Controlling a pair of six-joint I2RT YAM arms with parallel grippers.
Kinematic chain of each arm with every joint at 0, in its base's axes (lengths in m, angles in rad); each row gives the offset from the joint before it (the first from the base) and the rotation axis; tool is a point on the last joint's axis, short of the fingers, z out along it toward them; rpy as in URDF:
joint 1: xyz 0 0 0.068 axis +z
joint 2: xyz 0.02 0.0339 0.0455 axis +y
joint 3: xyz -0.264 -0.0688 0 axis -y
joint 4: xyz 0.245 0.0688 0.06 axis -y
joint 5: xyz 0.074 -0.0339 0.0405 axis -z
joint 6: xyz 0.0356 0 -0.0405 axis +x
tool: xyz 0 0 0 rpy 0 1.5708 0
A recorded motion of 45 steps. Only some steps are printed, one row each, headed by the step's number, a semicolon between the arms.
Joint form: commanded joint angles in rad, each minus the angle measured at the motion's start. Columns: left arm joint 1, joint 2, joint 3, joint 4, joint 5, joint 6; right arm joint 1, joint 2, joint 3, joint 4, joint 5, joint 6.
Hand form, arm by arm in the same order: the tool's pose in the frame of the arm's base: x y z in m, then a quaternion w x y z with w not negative. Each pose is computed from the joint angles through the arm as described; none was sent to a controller.
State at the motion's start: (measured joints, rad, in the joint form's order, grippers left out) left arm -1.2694 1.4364 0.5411 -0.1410 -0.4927 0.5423; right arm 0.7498 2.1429 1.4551 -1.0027 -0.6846 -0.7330
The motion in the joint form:
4: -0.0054 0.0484 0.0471 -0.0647 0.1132 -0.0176; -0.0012 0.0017 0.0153 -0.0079 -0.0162 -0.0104
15: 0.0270 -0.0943 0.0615 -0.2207 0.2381 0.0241; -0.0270 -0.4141 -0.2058 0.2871 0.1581 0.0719
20: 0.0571 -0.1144 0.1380 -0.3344 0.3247 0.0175; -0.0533 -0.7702 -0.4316 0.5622 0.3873 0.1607
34: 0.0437 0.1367 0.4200 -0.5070 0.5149 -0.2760; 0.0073 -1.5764 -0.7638 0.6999 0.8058 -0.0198
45: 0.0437 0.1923 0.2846 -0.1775 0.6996 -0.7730; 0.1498 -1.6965 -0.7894 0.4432 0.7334 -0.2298
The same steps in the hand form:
4: 0.0842 -0.2310 0.1271 0.27931 0.72089 0.62826 0.08721; 0.2633 0.2759 0.1286 0.05440 0.62207 -0.70194 -0.34257
15: 0.0829 -0.2155 0.1531 0.25865 0.74004 0.61955 0.03997; 0.2469 0.2417 0.2169 0.17234 -0.64264 0.69939 0.26108
20: 0.0879 -0.2177 0.1724 0.23794 0.74027 0.62876 0.00581; 0.2195 0.1972 0.2682 0.36727 -0.58743 0.70315 0.16005
34: 0.0971 -0.2723 0.1815 0.13223 0.67175 0.72435 -0.08115; 0.1051 0.0934 0.3259 0.64038 -0.49644 0.58432 -0.04509
45: 0.0932 -0.2809 0.1444 0.09838 0.48297 0.84114 -0.22260; 0.0705 0.0860 0.3028 0.57611 -0.64659 0.49856 -0.03815

